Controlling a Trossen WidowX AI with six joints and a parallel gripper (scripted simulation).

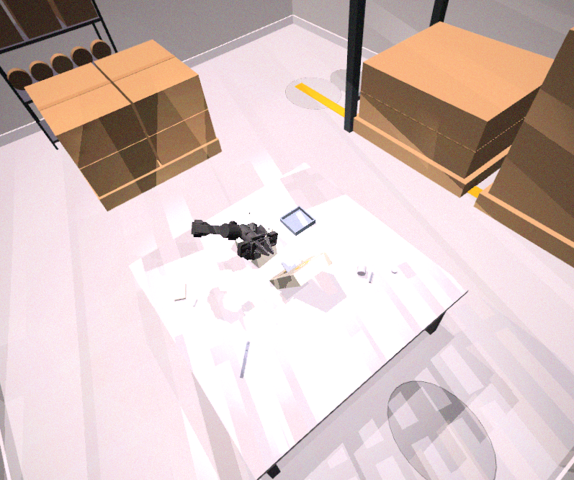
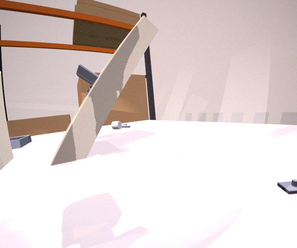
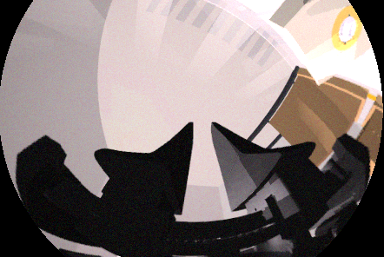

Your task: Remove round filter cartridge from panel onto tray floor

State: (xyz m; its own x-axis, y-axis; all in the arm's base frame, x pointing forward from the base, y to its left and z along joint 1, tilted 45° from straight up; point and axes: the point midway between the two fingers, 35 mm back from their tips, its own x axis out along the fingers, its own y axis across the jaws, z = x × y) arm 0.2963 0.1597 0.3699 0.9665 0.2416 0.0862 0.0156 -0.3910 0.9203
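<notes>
My gripper tip is now 26 cm above the filter cartridge, 15 cm to the right of it and 1 cm past it. From my gripper tip the other things lie so: tray: 52 cm below, 45 cm behind, 42 cm to the left; then small disc: 61 cm to the left, 52 cm below, 15 cm ahead.
</notes>
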